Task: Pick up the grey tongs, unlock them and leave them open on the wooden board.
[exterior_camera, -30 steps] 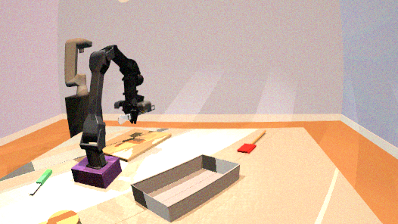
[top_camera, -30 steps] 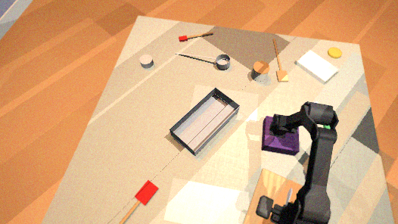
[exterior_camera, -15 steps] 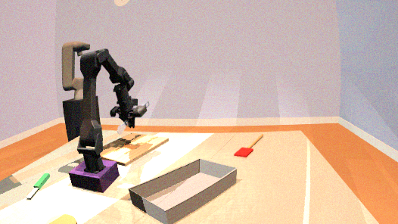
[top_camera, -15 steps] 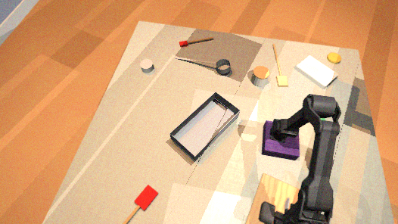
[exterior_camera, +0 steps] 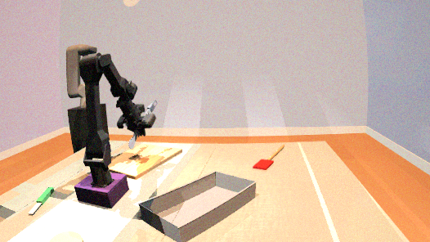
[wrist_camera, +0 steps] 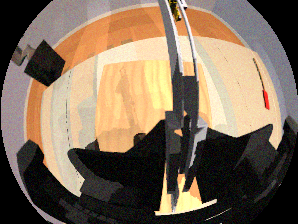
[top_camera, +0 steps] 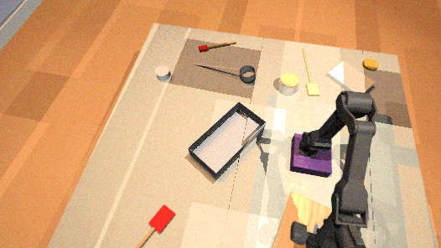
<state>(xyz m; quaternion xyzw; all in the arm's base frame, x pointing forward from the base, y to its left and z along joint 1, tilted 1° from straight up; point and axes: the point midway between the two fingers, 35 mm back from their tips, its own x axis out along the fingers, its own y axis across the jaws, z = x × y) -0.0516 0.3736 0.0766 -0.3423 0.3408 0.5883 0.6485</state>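
The wooden board is 2 cm behind my gripper tip, 3 cm to the right of it and 10 cm below it. From my gripper tip the other things lie so: green-handled tool 15 cm behind, 55 cm to the right, 10 cm below; then roasting tin 37 cm ahead, 35 cm to the right, 8 cm below; then red spatula 52 cm ahead, 8 cm to the left, 10 cm below.
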